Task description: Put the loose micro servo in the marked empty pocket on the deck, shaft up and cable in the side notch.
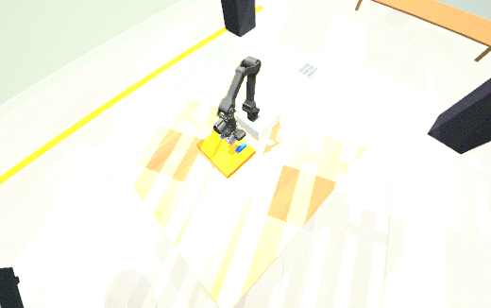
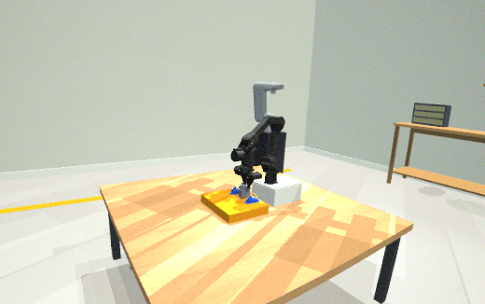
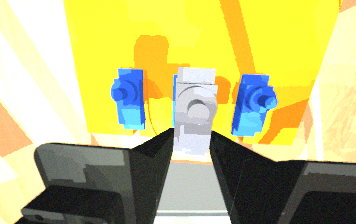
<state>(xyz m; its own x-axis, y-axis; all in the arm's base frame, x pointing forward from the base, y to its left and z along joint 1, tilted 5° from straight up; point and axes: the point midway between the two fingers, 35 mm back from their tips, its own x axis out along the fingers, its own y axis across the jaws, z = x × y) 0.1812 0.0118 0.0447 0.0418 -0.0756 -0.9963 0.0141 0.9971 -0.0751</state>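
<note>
Right now the deck is 120 mm ahead of my gripper tip and 80 mm below it.
</note>
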